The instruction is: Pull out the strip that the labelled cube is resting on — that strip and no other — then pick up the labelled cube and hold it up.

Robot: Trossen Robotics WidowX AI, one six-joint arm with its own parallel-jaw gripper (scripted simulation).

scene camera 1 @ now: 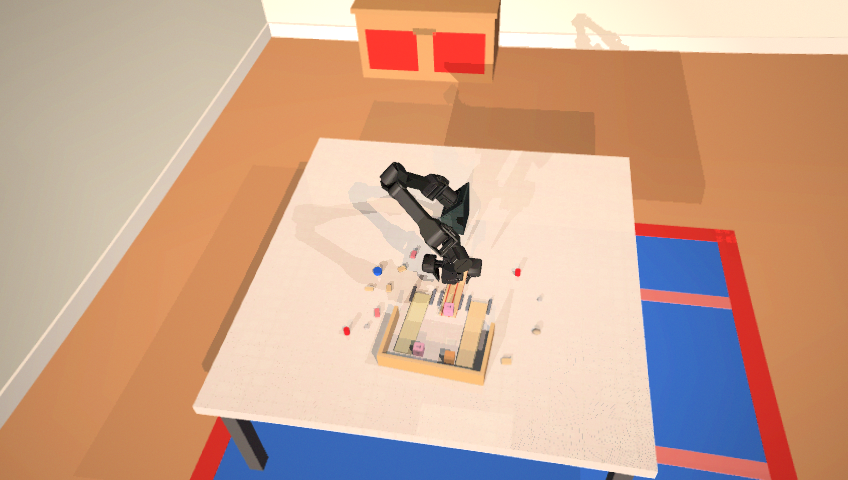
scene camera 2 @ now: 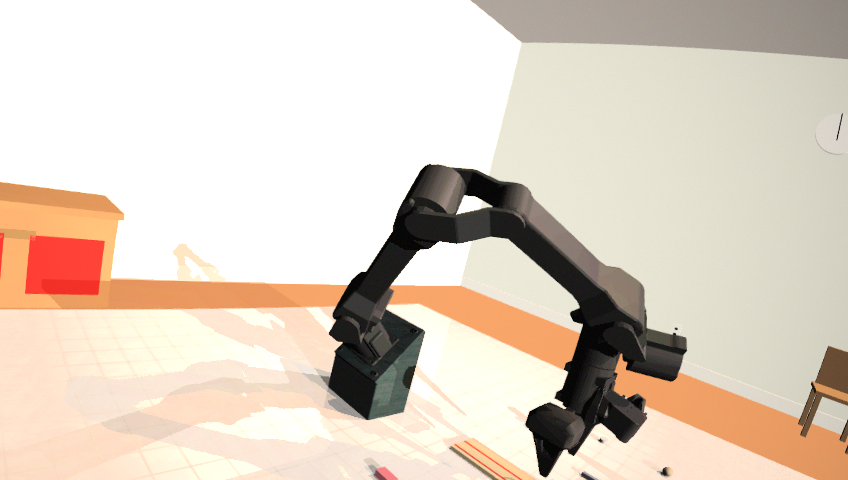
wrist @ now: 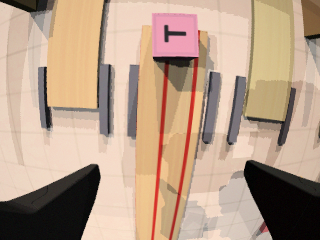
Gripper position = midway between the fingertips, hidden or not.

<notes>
My gripper (scene camera 2: 557, 464) is open, with nothing in its grasp. Further things: a cube (wrist: 174, 37).
My gripper also shows in scene camera 1 (scene camera 1: 452, 282) and in the wrist view (wrist: 175, 172).
</notes>
